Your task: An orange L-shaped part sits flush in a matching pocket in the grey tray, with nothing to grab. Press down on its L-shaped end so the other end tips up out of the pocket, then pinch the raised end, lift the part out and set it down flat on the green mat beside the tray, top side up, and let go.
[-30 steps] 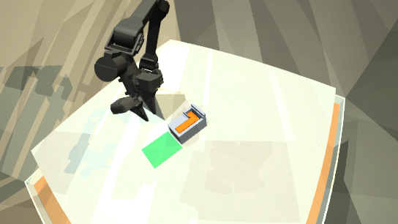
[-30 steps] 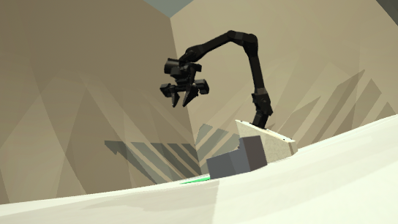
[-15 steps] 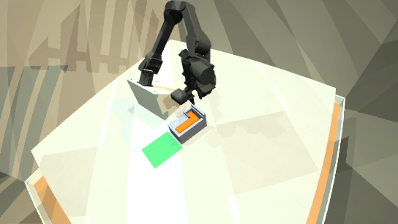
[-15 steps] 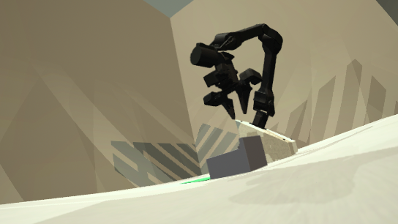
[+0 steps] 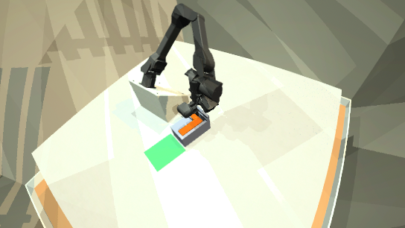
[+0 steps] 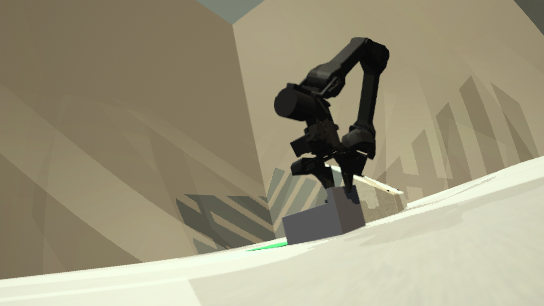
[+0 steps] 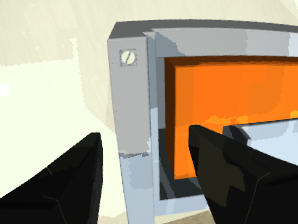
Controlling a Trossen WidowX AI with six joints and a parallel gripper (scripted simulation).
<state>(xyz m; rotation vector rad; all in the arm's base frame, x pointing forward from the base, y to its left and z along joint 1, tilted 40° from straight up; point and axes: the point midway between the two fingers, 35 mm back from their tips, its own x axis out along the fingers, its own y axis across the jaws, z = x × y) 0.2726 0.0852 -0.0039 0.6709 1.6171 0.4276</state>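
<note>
My gripper tip is 10 mm past the orange L-shaped part, 50 mm to the left of it and 20 mm above it. Also, from my gripper tip: green mat: 40 mm behind, 220 mm to the right, 90 mm below.
</note>
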